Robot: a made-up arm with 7 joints. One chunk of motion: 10 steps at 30 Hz.
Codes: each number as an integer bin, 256 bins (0 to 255) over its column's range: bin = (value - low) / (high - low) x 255, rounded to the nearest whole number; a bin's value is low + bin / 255 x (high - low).
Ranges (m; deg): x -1.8..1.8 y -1.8..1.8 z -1.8..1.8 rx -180..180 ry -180..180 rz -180..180
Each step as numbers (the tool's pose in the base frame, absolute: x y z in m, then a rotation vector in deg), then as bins.
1 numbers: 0.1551 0.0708 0.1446 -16.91 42.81 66.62
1 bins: 138 133 138 116 158 175
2 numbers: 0.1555 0.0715 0.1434 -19.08 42.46 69.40
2 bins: 139 133 138 114 158 177
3 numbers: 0.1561 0.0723 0.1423 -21.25 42.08 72.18
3 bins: 139 133 138 112 157 179
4 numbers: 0.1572 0.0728 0.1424 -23.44 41.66 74.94
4 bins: 139 133 138 111 157 181
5 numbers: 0.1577 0.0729 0.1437 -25.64 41.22 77.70
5 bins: 139 133 138 109 157 183
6 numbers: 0.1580 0.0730 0.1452 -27.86 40.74 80.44
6 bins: 139 133 138 108 156 184
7 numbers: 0.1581 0.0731 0.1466 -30.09 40.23 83.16
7 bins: 139 133 138 106 156 186
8 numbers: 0.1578 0.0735 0.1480 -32.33 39.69 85.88
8 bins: 139 133 138 105 156 188
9 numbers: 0.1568 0.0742 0.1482 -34.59 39.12 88.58
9 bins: 139 133 138 103 155 190
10 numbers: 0.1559 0.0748 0.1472 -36.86 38.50 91.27
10 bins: 139 133 138 101 155 192
